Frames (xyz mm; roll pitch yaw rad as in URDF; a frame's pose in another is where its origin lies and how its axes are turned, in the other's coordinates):
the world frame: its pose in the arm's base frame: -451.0 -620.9 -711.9 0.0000 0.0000 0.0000
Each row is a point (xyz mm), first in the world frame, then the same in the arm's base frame.
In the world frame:
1: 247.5 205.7 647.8
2: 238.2 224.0 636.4
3: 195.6 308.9 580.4
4: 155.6 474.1 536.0
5: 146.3 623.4 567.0
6: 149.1 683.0 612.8
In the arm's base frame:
1: -203.5 -415.2 -64.1
2: -212.8 -396.9 -75.5
3: -255.4 -312.0 -131.5
4: -295.4 -146.8 -175.9
5: -304.7 2.5 -144.9
6: -301.9 62.1 -99.1

